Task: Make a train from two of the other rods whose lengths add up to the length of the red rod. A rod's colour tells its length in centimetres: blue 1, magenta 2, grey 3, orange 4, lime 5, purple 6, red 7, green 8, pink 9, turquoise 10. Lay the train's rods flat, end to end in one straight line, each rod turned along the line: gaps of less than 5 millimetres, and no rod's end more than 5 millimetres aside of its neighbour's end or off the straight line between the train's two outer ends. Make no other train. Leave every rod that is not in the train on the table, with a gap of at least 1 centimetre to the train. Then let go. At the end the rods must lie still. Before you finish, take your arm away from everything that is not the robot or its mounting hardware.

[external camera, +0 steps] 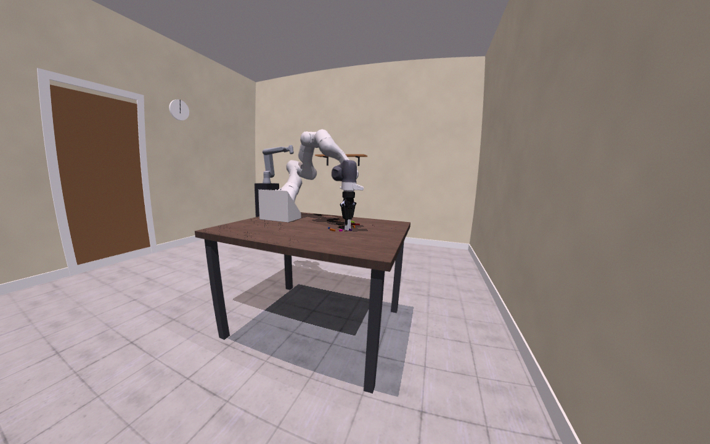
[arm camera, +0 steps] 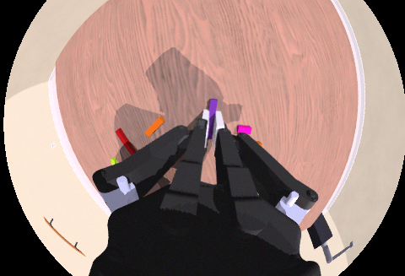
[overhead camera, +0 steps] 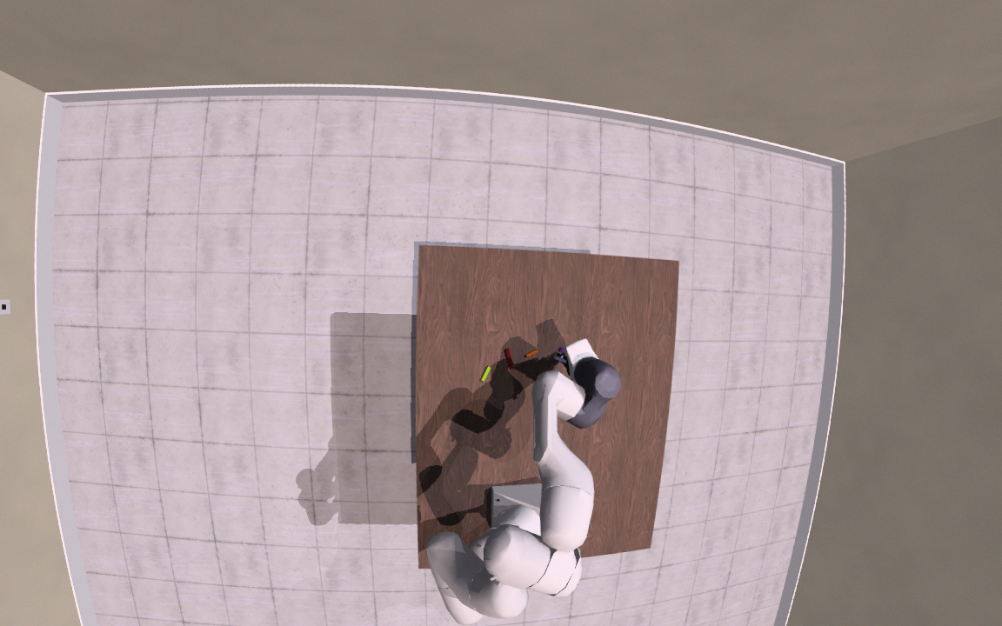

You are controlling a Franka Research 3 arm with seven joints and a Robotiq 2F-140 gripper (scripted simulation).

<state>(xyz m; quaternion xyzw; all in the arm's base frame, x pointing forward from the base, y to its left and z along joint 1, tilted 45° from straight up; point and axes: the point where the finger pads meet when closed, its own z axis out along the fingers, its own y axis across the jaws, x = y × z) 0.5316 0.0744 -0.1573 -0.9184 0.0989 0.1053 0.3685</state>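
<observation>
My hand is 110 mm past the small blue rod, 30 mm to the left of it and 30 mm above it. Round my hand: magenta rod (50 mm to the right, 30 mm below, 20 mm behind); then red rod (160 mm to the left, 30 mm below, 30 mm behind); then purple rod (30 mm below).
</observation>
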